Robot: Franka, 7 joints.
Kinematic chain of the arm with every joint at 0, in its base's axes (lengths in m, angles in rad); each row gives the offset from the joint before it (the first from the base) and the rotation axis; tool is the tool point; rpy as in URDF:
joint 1: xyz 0 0 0.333 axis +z
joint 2: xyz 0 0 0 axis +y
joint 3: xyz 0 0 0.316 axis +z
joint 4: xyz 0.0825 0 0 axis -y
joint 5: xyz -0.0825 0 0.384 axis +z
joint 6: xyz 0 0 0 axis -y
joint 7: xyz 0.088 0 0 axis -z
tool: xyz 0 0 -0.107 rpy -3.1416 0 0
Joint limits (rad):
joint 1: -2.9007..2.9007
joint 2: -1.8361..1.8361
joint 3: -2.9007..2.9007
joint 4: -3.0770..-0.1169
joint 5: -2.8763..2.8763
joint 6: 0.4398..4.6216
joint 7: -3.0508..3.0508
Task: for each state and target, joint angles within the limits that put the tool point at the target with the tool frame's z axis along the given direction. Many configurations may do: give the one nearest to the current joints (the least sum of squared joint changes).
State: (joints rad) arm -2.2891 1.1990 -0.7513 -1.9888 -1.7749 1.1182 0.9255
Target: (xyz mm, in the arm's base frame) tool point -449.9 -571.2 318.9 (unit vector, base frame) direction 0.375 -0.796 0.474
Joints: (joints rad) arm -1.4455 1.5838 -1.4369 -1.5776 -2.6493 1.2232 0.9255
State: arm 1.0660 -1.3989 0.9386 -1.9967 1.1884 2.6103 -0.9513
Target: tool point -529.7 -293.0 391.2 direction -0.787 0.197 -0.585
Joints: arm 1.8220 -1.4573 1.5169 -2.0341 1.4031 2.5190 -0.9513
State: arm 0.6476 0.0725 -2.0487 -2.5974 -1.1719 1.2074 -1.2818
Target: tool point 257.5 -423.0 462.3 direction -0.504 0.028 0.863
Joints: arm 0.3712 0.8505 -1.3731 -2.1600 -1.5354 1.1038 -1.2818
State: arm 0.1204 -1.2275 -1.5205 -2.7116 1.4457 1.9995 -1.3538
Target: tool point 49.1 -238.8 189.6 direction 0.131 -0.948 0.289
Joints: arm -0.7406 -1.5530 -2.3748 -3.0770 1.8107 2.4085 -1.3538
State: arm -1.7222 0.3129 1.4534 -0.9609 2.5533 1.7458 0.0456
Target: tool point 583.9 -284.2 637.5 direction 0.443 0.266 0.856
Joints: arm -1.5413 0.5095 1.2579 -1.6604 2.2817 1.7473 0.0456
